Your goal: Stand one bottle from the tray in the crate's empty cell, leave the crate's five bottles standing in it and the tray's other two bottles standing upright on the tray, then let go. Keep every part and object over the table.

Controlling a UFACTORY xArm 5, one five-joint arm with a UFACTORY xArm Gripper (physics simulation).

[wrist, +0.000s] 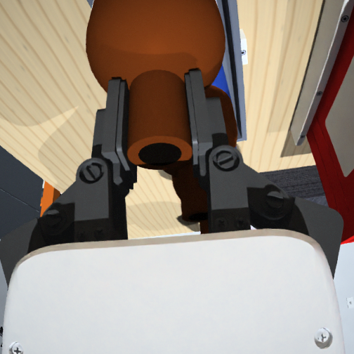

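My gripper (158,95) is shut on the neck of a brown-orange bottle (155,35), one finger on each side, with the dark mouth towards the camera. A second brown bottle (192,192) stands behind it, partly hidden by the right finger. A small orange sliver below it may be a third bottle; it is mostly hidden. The grey-rimmed blue tray (239,100) shows in part to the right of the held bottle. Whether the held bottle's base touches the tray is hidden. I cannot make out the crate or its empty cell.
A red frame (327,170) with a grey metal strip (320,75) runs along the right side. A dark panel (17,192) and a small orange piece (48,197) are at the left. Pale wood grain table (40,65) lies beneath.
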